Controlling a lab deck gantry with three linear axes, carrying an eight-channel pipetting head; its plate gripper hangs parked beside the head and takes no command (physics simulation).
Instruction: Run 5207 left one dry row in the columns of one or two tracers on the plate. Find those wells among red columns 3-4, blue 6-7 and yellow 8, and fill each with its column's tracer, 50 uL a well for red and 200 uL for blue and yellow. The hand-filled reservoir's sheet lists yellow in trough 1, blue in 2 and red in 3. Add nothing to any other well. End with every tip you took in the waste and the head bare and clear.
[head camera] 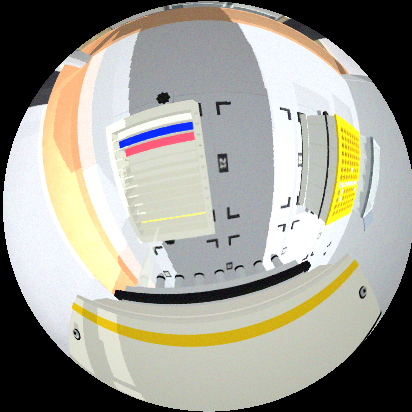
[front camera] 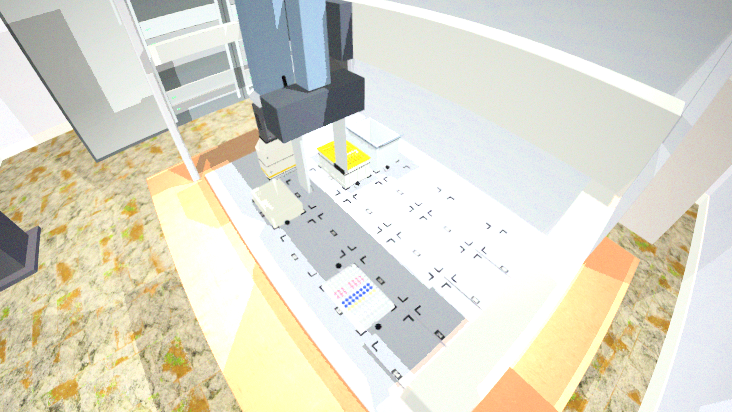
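The cream pipetting head (front camera: 277, 159) (head camera: 215, 360) hangs behind the reservoir (front camera: 279, 204) (head camera: 210, 220). A pale tip (head camera: 146, 272) shows on its leftmost channel in the head view, pointing toward the reservoir's near end; its contents cannot be told. Seven other barrels look bare. From the far end, the reservoir shows a white strip (head camera: 155, 124), blue (head camera: 156, 133) and red (head camera: 160, 144); a thin yellow line (head camera: 174, 217) lies near the near end. The plate (front camera: 381, 306) has a gap across both red columns; blue looks full, yellow is too faint. My plate gripper (front camera: 323, 180) is open and empty.
The yellow tip rack (front camera: 343, 155) (head camera: 344, 170) stands beside the gripper's paddles, with several white spots in its top. The pale waste bin (front camera: 376, 142) (head camera: 370, 182) stands behind it. A white frame post (front camera: 174, 122) rises at the left.
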